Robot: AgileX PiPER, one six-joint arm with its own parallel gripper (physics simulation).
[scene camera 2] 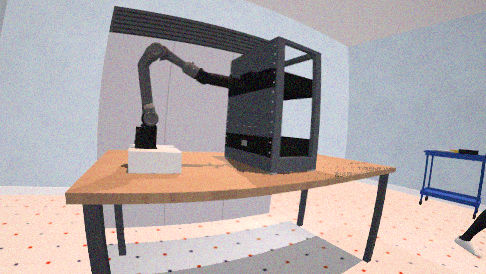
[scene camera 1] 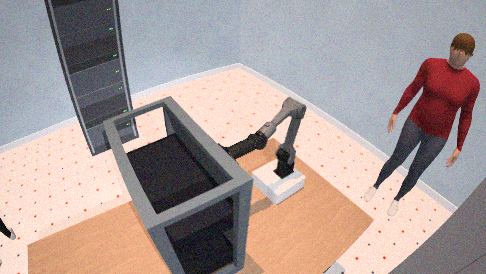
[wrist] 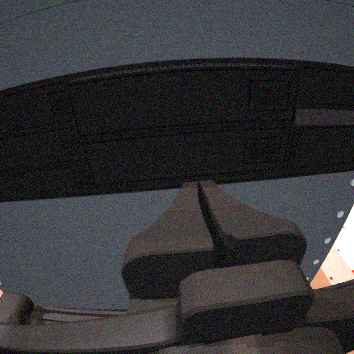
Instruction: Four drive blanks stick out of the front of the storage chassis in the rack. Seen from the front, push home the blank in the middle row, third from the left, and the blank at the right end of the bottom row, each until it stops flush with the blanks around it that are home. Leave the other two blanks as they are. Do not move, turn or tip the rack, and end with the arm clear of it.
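The grey rack (scene camera 1: 242, 220) (scene camera 2: 278, 110) stands upright on the table. The dark storage chassis (scene camera 2: 255, 82) (wrist: 125, 191) sits in its upper part. In the wrist view, an upper blank face (wrist: 175, 102) and a lower blank face (wrist: 185, 156) show wide and dark. A lighter strip (wrist: 325, 117) at the right looks like the side of a blank sticking out. My gripper (wrist: 195, 189) is shut, its tips together at the chassis's lower edge; contact cannot be told. The tips are hidden behind the rack in camera 1 and merge with the dark front in camera 2. How far the blanks stand out is unclear.
A second dark unit (scene camera 2: 260, 145) with a pale label sits low in the rack. The arm's white base block (scene camera 1: 277, 182) (scene camera 2: 155, 160) stands on the wooden table (scene camera 1: 320, 210) (scene camera 2: 200, 190) before the rack. A person in red (scene camera 1: 445, 97) stands beyond the table. A blue cart (scene camera 2: 450, 196) is at the right.
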